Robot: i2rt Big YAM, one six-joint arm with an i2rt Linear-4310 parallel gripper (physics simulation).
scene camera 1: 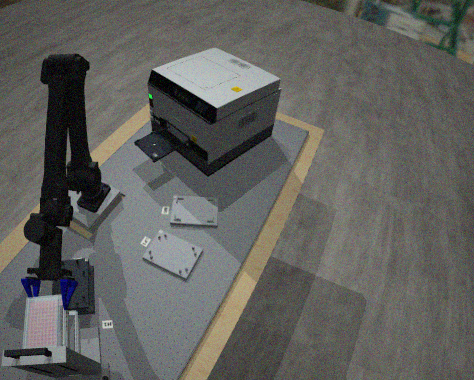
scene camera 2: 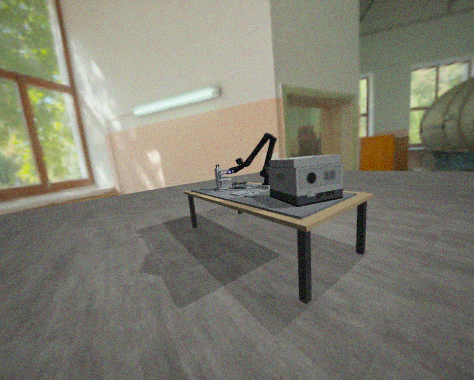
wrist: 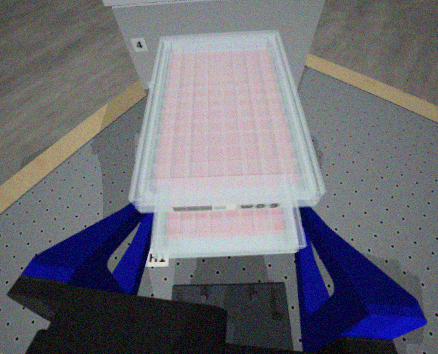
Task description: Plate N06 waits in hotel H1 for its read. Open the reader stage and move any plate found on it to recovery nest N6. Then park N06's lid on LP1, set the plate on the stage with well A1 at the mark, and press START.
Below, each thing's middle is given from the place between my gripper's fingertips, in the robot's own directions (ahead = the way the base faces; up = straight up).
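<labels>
There's the dark stage [scene camera 1: 162,148], and my hand is 740 mm to the right of it, 90 mm above it and 40 mm past it.
</labels>
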